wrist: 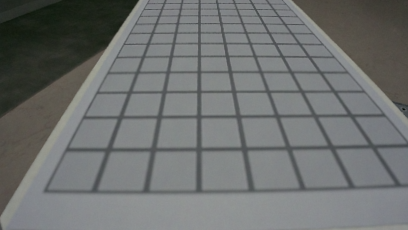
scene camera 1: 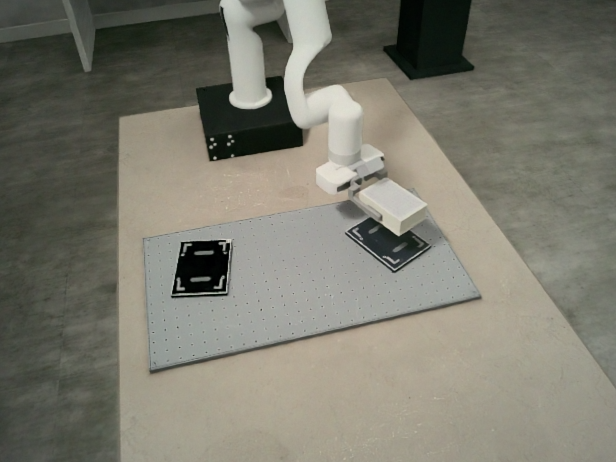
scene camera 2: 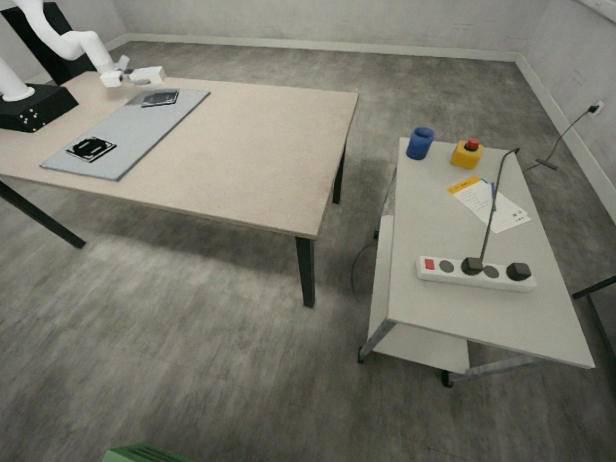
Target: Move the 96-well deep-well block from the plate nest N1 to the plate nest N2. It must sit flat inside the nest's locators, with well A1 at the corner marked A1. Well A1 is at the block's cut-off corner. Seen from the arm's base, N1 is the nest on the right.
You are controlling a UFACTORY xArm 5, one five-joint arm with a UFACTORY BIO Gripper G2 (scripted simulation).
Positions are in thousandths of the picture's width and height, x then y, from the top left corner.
Scene:
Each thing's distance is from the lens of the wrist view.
white 96-well deep-well block (wrist: 450, 498): 0.05 m

